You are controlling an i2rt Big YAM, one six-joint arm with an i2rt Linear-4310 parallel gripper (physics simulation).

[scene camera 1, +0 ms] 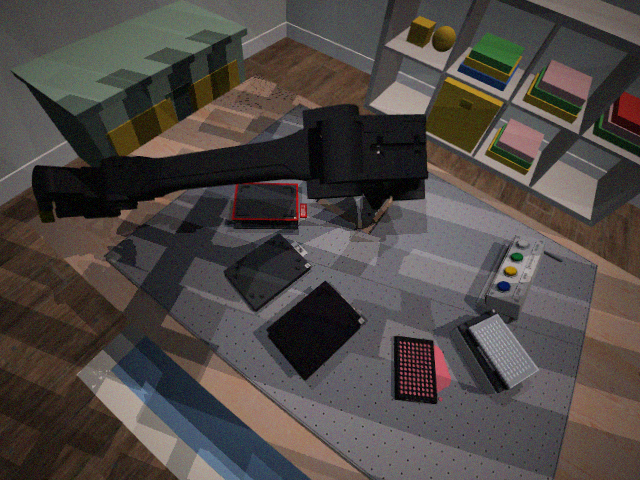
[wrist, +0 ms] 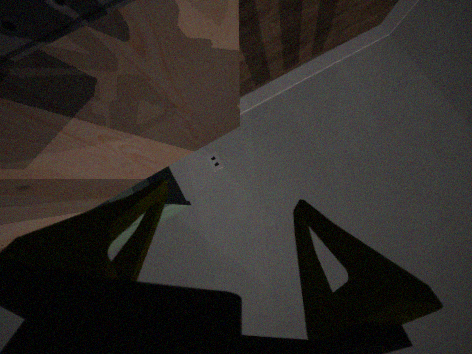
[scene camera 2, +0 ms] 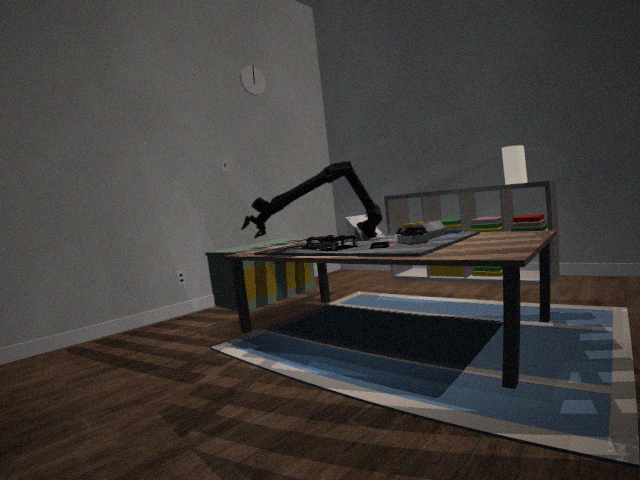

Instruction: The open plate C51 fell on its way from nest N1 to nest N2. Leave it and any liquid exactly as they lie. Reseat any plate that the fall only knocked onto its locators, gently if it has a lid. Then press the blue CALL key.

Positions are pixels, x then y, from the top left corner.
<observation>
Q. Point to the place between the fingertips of my gripper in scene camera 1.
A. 67,212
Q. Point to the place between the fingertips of my gripper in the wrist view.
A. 233,196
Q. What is my gripper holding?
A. Nothing.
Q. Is my gripper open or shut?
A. Open.
</observation>
